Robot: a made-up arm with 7 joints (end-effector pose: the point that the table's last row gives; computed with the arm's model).
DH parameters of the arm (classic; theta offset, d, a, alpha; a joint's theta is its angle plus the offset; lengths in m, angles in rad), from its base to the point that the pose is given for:
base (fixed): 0 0 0 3.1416
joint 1: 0 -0.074 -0.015 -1.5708
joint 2: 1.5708 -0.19 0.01 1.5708
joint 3: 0 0.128 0.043 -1.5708
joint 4: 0 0.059 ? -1.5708
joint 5: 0 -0.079 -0.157 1.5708
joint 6: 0 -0.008 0.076 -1.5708
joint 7: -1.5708 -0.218 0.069 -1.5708
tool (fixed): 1.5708 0.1 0 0
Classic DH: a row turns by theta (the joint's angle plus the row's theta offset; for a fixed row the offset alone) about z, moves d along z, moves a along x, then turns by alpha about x.
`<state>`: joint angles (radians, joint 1 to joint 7).
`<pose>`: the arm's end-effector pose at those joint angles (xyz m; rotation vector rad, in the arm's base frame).
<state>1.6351 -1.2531 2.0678 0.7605 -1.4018 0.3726 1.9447</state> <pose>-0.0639 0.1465 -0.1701 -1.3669 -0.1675 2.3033</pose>
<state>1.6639 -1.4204 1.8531 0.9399 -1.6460 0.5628 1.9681</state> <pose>-0.0556 0.1843 -0.0752 -1.0759 -0.2469 2.1839</pose>
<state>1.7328 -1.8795 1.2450 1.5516 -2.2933 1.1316 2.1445</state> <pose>0.0147 0.1559 0.0709 -0.7537 -0.2778 2.1625</pose>
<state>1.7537 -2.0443 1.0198 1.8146 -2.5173 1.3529 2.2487</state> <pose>0.0339 0.1440 0.0740 -0.9035 -0.3364 2.2467</pose>
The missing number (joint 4, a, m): 0.036
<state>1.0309 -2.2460 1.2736 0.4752 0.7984 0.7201 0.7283</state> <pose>-0.0011 0.0380 -0.1380 -0.1918 1.7839 -0.8159</pose>
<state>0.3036 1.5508 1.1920 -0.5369 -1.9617 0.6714 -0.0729</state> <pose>0.2002 0.1713 0.2866 2.5604 -0.0413 0.7826</pose>
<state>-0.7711 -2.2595 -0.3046 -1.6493 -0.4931 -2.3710 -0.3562</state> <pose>-0.0575 0.3037 0.2377 0.1724 0.0977 1.3446</pose>
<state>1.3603 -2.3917 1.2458 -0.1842 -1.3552 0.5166 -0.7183</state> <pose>0.1290 0.3772 -0.0581 -0.1113 0.3406 1.8465</pose>
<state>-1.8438 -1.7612 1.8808 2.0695 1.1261 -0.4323 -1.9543</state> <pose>0.0954 -0.3936 0.1238 0.7290 -0.5287 -0.1966</pose>
